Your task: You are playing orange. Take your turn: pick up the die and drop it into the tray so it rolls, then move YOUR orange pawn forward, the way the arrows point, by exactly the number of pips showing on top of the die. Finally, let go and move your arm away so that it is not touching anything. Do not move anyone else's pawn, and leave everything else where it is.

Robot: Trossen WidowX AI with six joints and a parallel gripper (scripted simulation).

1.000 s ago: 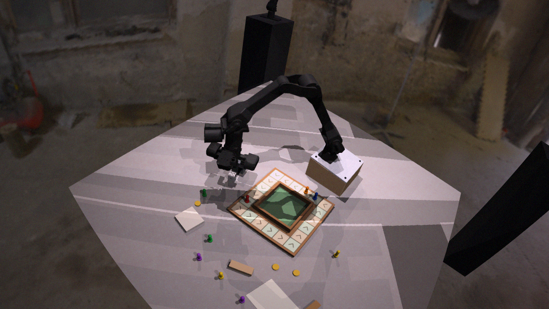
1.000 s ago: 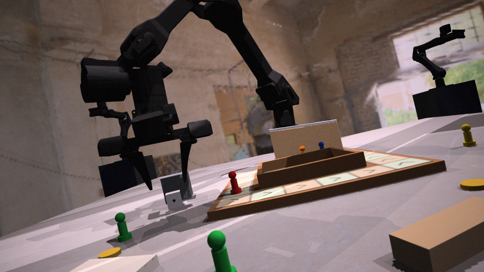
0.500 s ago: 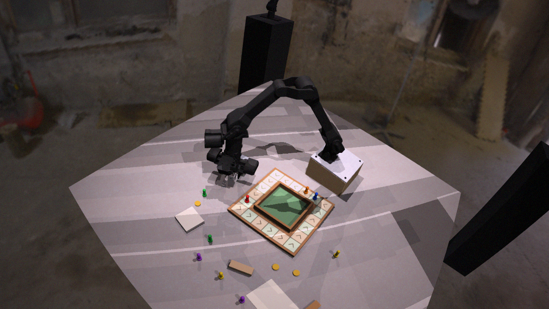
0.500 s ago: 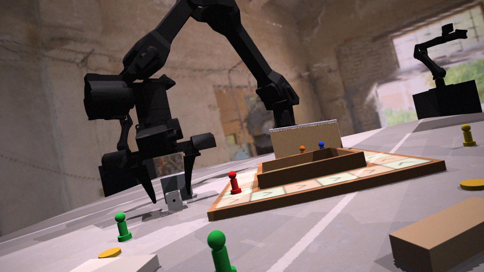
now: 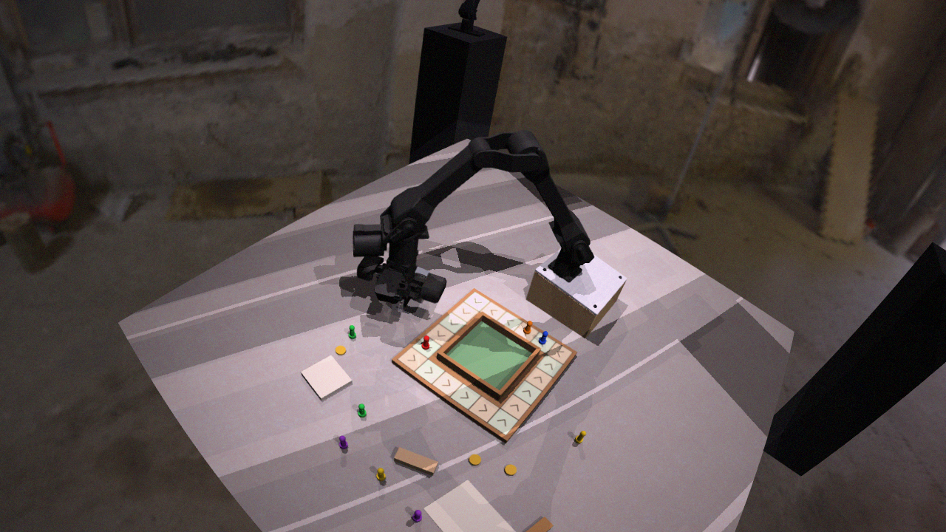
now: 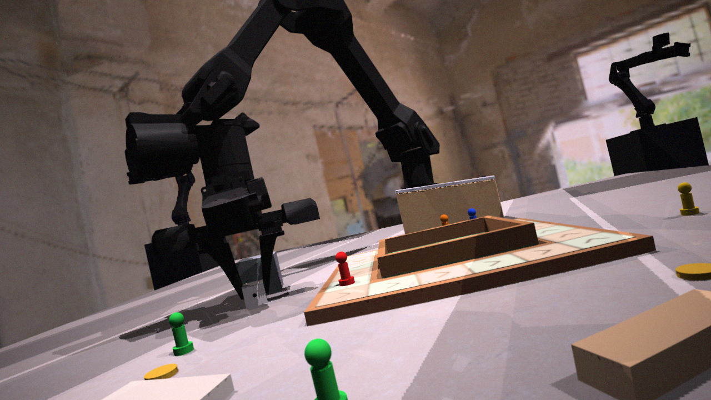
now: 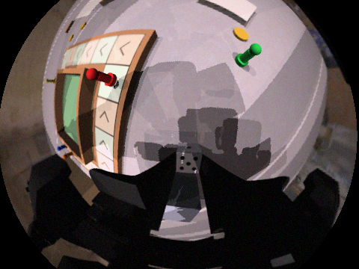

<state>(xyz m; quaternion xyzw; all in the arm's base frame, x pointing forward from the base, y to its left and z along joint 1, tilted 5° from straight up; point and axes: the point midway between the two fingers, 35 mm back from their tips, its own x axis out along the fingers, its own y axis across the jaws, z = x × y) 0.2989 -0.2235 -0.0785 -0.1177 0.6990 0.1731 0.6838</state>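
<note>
Now: gripper tip 150 mm past the orange pawn, 250 mm to the right of it and 20 mm below it. Also, from my gripper tip: grey cube 60 mm behind, 20 mm to the right, 20 mm above; red pawn 50 mm ahead, 120 mm to the left, 20 mm above; die right at my gripper tip.
</note>
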